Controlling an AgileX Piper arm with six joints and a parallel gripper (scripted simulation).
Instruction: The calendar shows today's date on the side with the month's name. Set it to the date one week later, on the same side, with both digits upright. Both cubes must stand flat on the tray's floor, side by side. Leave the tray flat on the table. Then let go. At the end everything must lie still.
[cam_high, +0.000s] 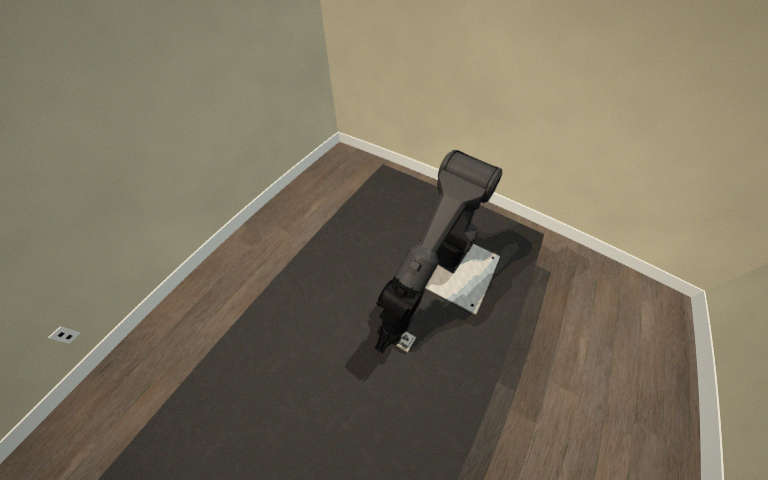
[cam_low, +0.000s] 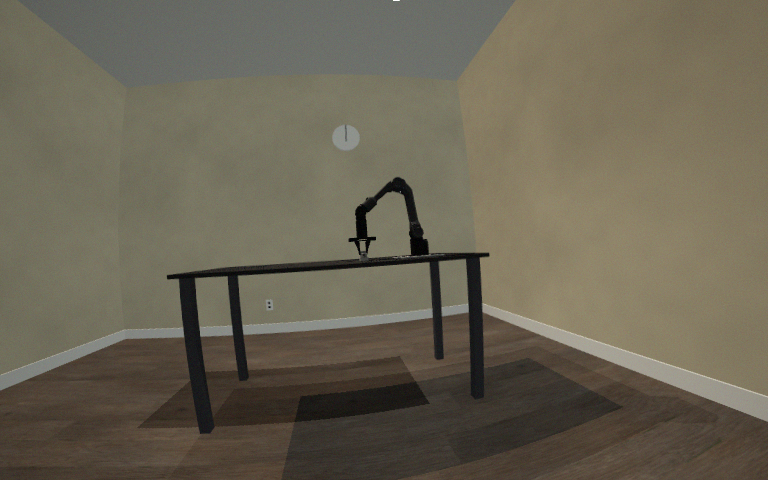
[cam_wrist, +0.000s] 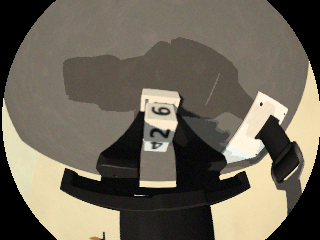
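The white tray lies 3 cm below my hand and 2 cm to the left of it.
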